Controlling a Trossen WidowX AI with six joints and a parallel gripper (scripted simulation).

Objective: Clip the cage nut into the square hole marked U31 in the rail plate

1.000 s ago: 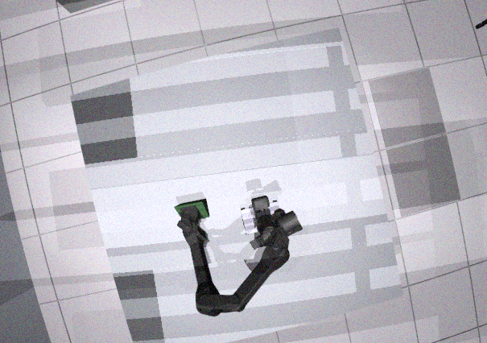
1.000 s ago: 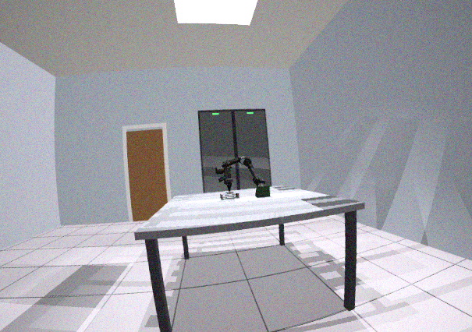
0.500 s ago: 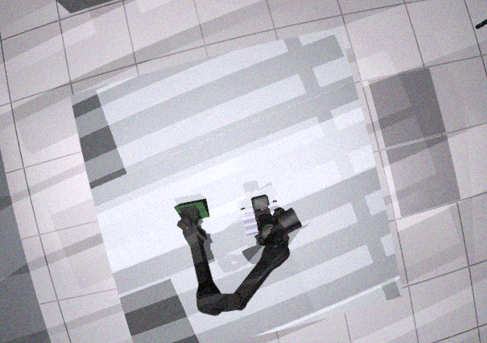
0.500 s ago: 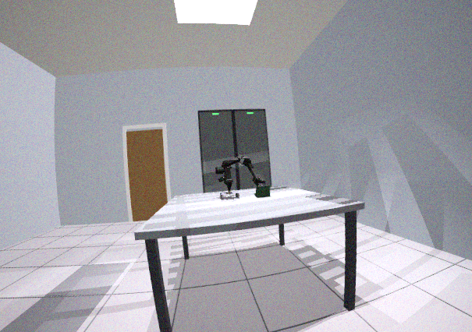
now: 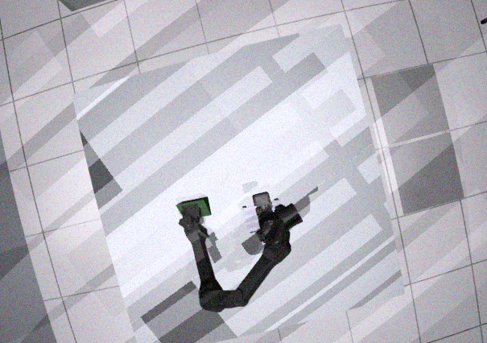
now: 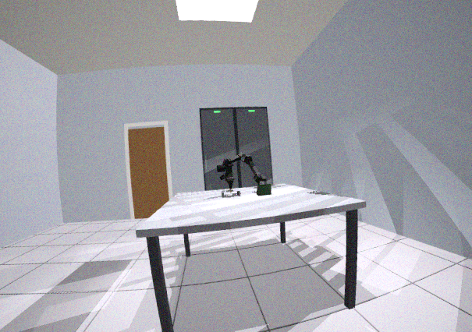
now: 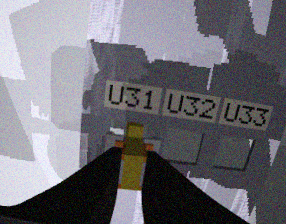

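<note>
Now: gripper tip 1 cm above the cage nut.
</note>
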